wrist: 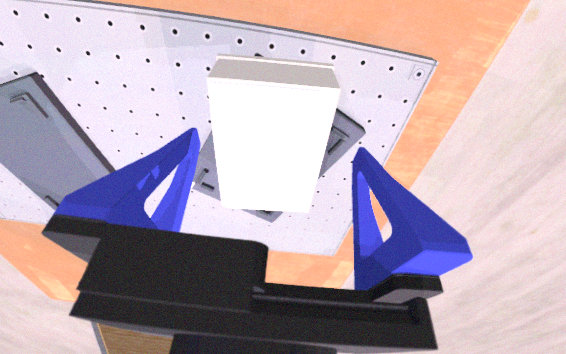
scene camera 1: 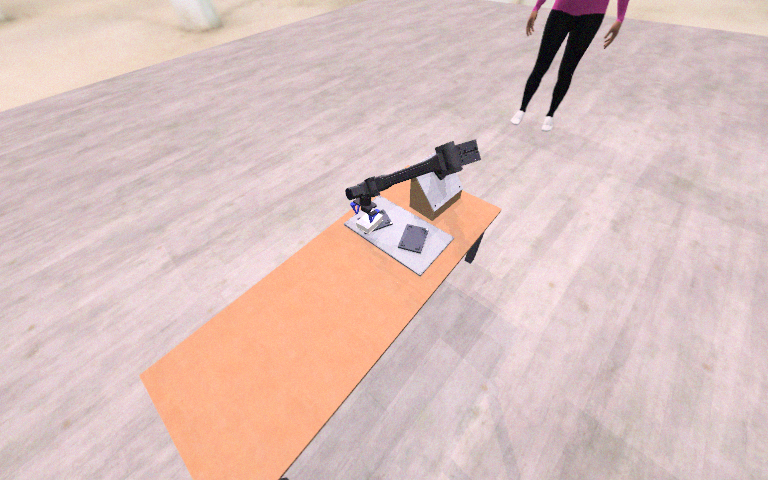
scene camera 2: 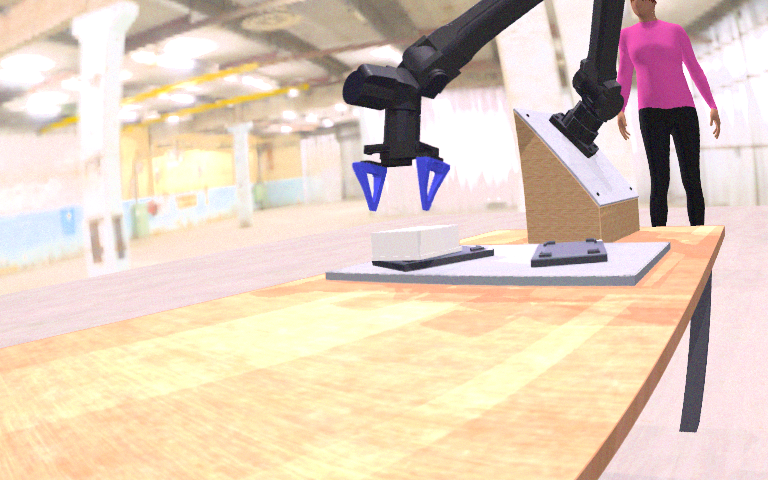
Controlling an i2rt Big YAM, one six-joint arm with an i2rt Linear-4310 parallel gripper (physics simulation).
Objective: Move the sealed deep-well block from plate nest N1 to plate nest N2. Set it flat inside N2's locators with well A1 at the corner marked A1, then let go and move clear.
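Frame: origin at the arm's base, x ahead, y left, z up, level; centimetres.
Seen in the pictures: gripper, fingertip midpoint: (wrist: 277,144) (scene camera 1: 363,218) (scene camera 2: 398,210); arm's base at its link origin: (scene camera 2: 573,136).
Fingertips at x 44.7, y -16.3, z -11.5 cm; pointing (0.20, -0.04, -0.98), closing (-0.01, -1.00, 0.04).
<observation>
Pixels of each thing's top centre, then the offset from my fingertips to it. Level surfaces: height alone.
- white sealed block at its top centre: (wrist: 268,161) (scene camera 2: 416,226) (scene camera 1: 369,218) dx -3.6, dy +0.5, dz -2.8 cm
- dark plate nest at its top centre: (wrist: 265,164) (scene camera 2: 432,249) (scene camera 1: 374,219) dx -7.2, dy +0.8, dz -7.0 cm
- second dark nest at its top centre: (wrist: 43,165) (scene camera 2: 570,244) (scene camera 1: 413,236) dx -9.7, dy +24.7, dz -7.0 cm
- grey perforated board at its top centre: (wrist: 144,163) (scene camera 2: 513,256) (scene camera 1: 397,230) dx -9.7, dy +14.3, dz -8.7 cm
- orange table at its surface level: dz -10.1 cm
The white sealed block (scene camera 1: 368,223) (scene camera 2: 416,243) (wrist: 272,150) lies on a dark plate nest (scene camera 1: 386,219) (scene camera 2: 475,253) (wrist: 351,131), turned at an angle to it in the wrist view. A second dark nest (scene camera 1: 413,238) (scene camera 2: 569,253) (wrist: 35,130) has raised corner locators and bears no block. The nests' labels and the A1 marks are not readable. My gripper (scene camera 1: 365,212) (scene camera 2: 399,210) (wrist: 277,144) is open and empty, pointing down above the block. In scene camera 2, its blue fingertips are clear above the block's top. In the wrist view they appear on either side of it.
Both nests sit on a grey perforated board (scene camera 1: 390,241) (scene camera 2: 509,275) (wrist: 135,42) on the orange table (scene camera 1: 271,339) (scene camera 2: 283,367). The arm is mounted on a sloped wooden block (scene camera 1: 423,202) (scene camera 2: 557,203) behind the board. A person (scene camera 1: 566,50) (scene camera 2: 662,67) stands beyond the table.
</observation>
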